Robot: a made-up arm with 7 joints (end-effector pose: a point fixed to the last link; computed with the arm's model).
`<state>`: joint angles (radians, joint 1 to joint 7).
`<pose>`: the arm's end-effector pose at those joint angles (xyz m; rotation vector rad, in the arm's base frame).
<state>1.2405 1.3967 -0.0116 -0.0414 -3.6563 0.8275 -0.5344</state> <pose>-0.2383 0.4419 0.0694 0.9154 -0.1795 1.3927</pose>
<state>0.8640 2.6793 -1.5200 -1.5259 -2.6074 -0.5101 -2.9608</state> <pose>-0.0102 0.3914 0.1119 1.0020 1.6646 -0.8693</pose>
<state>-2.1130 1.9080 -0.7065 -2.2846 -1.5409 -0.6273 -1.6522</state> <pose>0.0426 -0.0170 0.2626 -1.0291 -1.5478 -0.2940</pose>
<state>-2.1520 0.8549 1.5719 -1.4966 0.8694 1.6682 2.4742</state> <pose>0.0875 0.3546 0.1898 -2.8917 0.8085 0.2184</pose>
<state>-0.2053 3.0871 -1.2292 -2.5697 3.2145 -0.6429 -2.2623</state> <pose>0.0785 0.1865 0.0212 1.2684 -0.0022 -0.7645</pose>
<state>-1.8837 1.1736 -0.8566 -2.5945 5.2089 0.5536 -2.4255</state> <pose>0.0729 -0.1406 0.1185 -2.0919 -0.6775 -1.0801</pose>
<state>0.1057 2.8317 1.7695 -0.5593 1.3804 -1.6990 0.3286</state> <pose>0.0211 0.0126 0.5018 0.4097 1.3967 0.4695</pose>
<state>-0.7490 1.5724 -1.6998 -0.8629 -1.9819 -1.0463 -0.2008</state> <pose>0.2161 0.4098 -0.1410 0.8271 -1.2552 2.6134</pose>
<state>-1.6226 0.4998 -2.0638 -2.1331 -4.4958 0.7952 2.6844</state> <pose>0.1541 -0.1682 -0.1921 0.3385 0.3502 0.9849</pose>
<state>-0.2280 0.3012 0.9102 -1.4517 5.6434 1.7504 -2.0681</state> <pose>0.2458 0.2937 -0.1681 0.1459 0.6578 -1.0200</pose>
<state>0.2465 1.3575 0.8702 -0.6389 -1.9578 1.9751 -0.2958</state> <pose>0.0664 0.4943 0.0022 -2.1444 -2.0312 -0.9815</pose>
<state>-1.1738 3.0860 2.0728 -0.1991 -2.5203 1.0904 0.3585</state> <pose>-0.4537 0.0949 0.2105 -1.2233 0.0188 -2.6719</pose>
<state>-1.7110 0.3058 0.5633 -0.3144 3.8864 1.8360 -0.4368</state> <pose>0.4896 -0.0275 0.1356 1.9716 0.3267 0.4459</pose>
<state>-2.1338 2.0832 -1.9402 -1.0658 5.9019 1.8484 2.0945</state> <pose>0.1891 0.3957 0.1573 -1.7168 1.6463 -1.6021</pose>
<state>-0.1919 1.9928 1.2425 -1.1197 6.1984 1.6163 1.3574</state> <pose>0.0300 0.2431 0.3897 0.5085 -2.0058 2.1937</pose>
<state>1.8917 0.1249 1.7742 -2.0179 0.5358 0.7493 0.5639</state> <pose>-0.1724 0.1884 0.1949 1.9383 -0.3968 0.9329</pose>
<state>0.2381 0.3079 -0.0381 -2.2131 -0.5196 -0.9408 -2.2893</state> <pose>0.2366 0.0390 -0.1478 -2.3621 0.6974 0.6141</pose>
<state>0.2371 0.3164 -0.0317 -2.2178 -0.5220 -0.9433 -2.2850</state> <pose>0.2364 0.0409 -0.1457 -2.3519 0.6915 0.6086</pose>
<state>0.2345 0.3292 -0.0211 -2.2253 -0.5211 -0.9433 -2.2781</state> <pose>0.2362 0.0439 -0.1421 -2.3410 0.6844 0.6019</pose>
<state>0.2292 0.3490 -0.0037 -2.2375 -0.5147 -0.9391 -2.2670</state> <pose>0.2360 0.0484 -0.1358 -2.3289 0.6756 0.5929</pose>
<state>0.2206 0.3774 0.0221 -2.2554 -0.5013 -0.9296 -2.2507</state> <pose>0.2356 0.0545 -0.1262 -2.3154 0.6650 0.5808</pose>
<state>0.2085 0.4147 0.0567 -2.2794 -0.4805 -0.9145 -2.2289</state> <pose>0.2347 0.0619 -0.1129 -2.3000 0.6533 0.5644</pose>
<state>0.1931 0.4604 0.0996 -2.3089 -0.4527 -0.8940 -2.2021</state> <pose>0.2330 0.0697 -0.0958 -2.2821 0.6411 0.5435</pose>
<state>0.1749 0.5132 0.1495 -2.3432 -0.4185 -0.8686 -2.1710</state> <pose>0.2299 0.0769 -0.0756 -2.2612 0.6301 0.5179</pose>
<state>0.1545 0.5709 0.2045 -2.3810 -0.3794 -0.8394 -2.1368</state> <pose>0.2253 0.0825 -0.0530 -2.2367 0.6216 0.4880</pose>
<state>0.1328 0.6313 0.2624 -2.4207 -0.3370 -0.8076 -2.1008</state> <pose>0.2189 0.0860 -0.0293 -2.2086 0.6164 0.4555</pose>
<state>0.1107 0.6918 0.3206 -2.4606 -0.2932 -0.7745 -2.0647</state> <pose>0.2108 0.0869 -0.0061 -2.1773 0.6148 0.4227</pose>
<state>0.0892 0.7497 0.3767 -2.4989 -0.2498 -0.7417 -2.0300</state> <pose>0.2016 0.0855 0.0152 -2.1442 0.6165 0.3918</pose>
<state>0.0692 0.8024 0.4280 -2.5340 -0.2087 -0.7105 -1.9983</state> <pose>0.1920 0.0824 0.0336 -2.1114 0.6209 0.3647</pose>
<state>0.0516 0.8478 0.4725 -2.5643 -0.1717 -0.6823 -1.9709</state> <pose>0.1828 0.0784 0.0485 -2.0814 0.6269 0.3430</pose>
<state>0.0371 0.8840 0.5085 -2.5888 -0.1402 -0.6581 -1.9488</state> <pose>0.1748 0.0745 0.0597 -2.0568 0.6337 0.3271</pose>
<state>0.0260 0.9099 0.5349 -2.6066 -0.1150 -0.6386 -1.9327</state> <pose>0.1686 0.0712 0.0675 -2.0400 0.6407 0.3168</pose>
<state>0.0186 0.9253 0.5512 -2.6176 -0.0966 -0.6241 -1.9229</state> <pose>0.1647 0.0690 0.0720 -2.0320 0.6478 0.3116</pose>
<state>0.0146 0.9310 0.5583 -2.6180 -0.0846 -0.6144 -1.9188</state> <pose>0.1637 0.0690 0.0740 -2.0357 0.6536 0.3141</pose>
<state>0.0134 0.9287 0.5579 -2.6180 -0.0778 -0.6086 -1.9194</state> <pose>0.1637 0.0691 0.0739 -2.0433 0.6603 0.3161</pose>
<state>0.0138 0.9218 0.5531 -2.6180 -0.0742 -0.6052 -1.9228</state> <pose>0.1642 0.0691 0.0728 -2.0527 0.6674 0.3175</pose>
